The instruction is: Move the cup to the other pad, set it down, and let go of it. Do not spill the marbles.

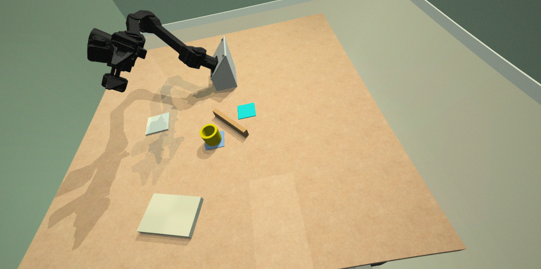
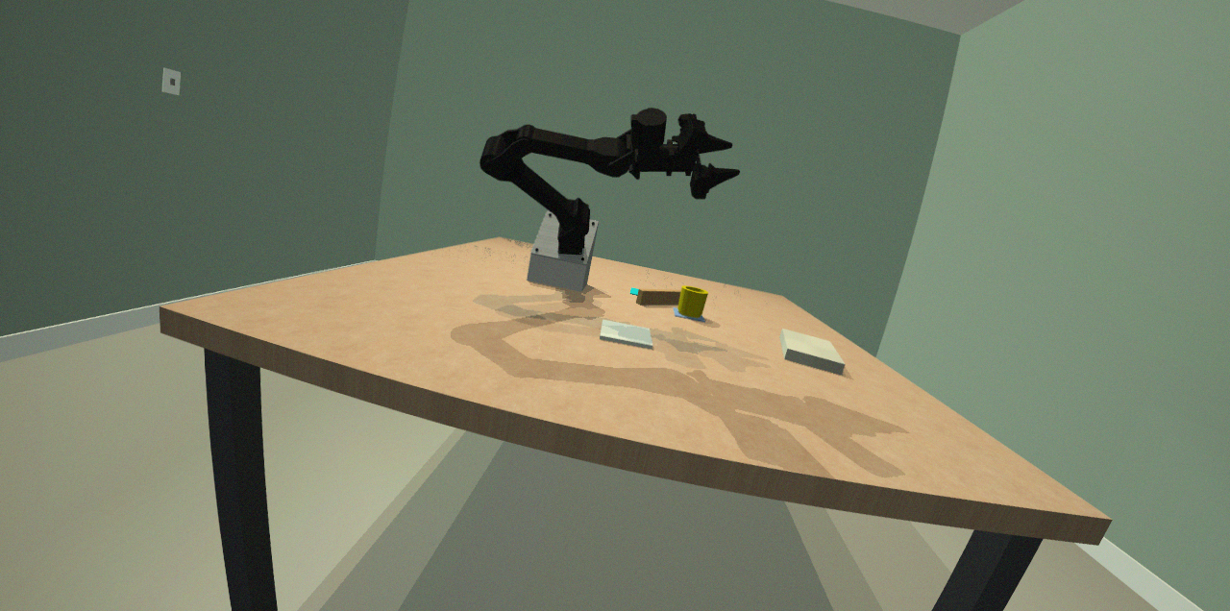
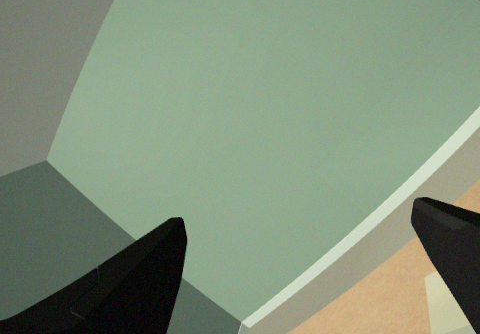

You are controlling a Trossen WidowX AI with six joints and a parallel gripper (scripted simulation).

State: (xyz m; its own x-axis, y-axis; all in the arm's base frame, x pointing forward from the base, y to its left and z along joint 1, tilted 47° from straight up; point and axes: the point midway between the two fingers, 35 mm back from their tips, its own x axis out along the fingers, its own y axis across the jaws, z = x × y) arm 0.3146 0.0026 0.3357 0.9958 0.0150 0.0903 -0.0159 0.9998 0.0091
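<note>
My gripper tip is now 360 mm above the yellow cup, 160 mm to the right of it and 20 mm short of it. The rest, counted from my gripper tip: small tile: 390 mm below, 170 mm behind, 80 mm to the right; red marble: 380 mm below, 160 mm to the left, 40 mm ahead; blue pad: 400 mm below, 160 mm to the left, 30 mm ahead.
</note>
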